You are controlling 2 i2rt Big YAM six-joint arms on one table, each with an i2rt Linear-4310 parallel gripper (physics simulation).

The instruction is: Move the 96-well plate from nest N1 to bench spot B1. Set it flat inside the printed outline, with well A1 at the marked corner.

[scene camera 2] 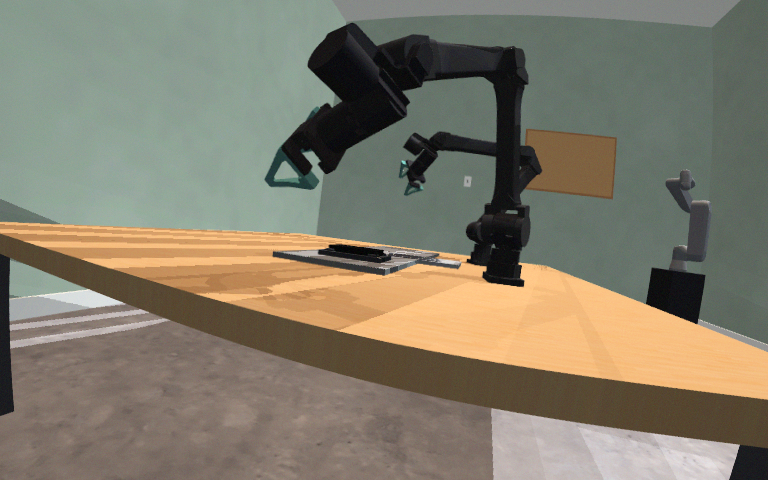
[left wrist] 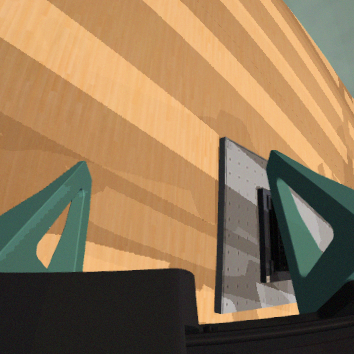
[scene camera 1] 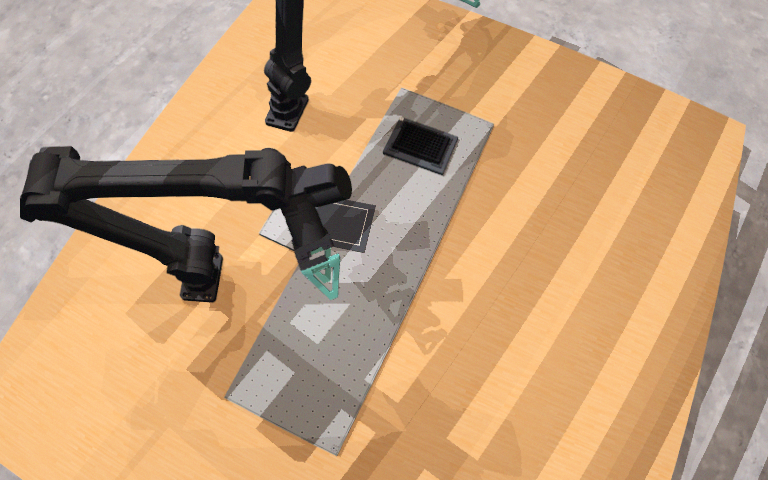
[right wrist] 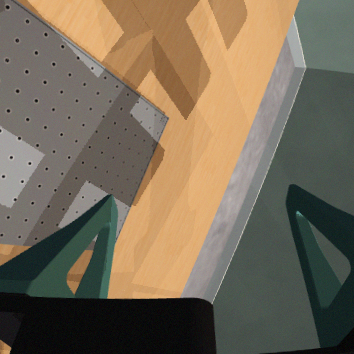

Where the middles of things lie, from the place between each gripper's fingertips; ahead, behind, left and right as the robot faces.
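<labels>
With the black well plate (scene camera 1: 422, 143), my right gripper is 250 mm above it, 30 mm short of it and 520 mm to the right of it.
My left hand is 140 mm above the black well plate, and it's 30 mm past the black well plate and 390 mm to the left of it.
</labels>
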